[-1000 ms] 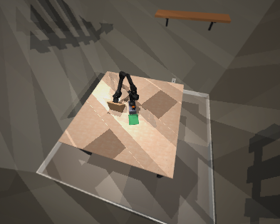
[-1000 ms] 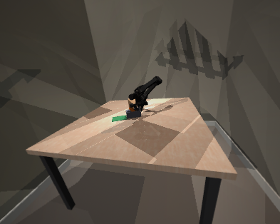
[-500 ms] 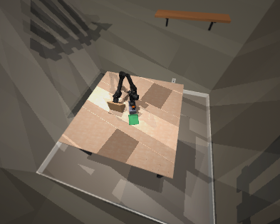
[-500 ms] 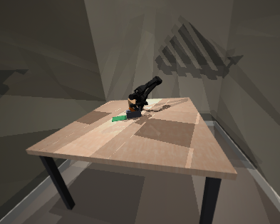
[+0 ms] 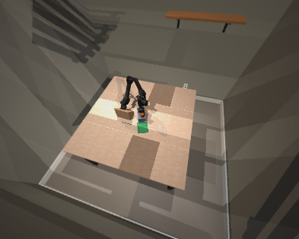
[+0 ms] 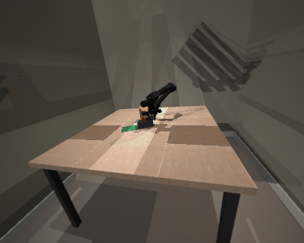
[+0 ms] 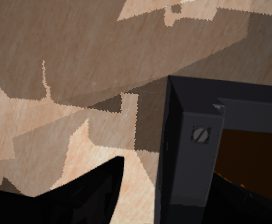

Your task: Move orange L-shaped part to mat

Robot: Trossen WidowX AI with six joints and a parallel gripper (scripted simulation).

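Now: the orange L-shaped part 10 mm ahead of my gripper tip, 50 mm to the right of it and 10 mm below it. The rest, counted from my gripper tip: green mat (70 mm ahead, 220 mm to the right, 60 mm below).
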